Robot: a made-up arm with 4 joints.
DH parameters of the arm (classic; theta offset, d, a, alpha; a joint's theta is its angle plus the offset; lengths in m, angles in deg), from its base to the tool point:
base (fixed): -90 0.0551 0 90
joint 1: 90 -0.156 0.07 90
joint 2: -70.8 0 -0.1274 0
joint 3: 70.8 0.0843 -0.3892 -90
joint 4: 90 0.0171 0.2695 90
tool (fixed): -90 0.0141 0 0
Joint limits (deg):
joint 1: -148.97..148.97
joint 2: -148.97..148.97
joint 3: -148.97..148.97
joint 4: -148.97..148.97
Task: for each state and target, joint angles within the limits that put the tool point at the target. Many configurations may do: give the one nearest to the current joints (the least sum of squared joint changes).
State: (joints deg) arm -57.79 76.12 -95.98 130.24
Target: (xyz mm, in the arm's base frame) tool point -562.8 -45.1 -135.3
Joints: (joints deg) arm -53.60 32.63 -116.94 113.77
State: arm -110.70 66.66 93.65 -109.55
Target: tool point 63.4 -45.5 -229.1
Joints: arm -102.14 76.64 141.71 -129.98
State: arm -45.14 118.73 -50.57 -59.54
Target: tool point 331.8 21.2 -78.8
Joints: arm -48.81 112.48 -55.27 -87.53
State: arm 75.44 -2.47 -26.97 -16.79
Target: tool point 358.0 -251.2 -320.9
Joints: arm 56.69 41.22 -3.89 18.05
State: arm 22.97 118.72 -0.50 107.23
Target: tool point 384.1 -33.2 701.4
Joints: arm 17.99 127.82 42.41 125.96
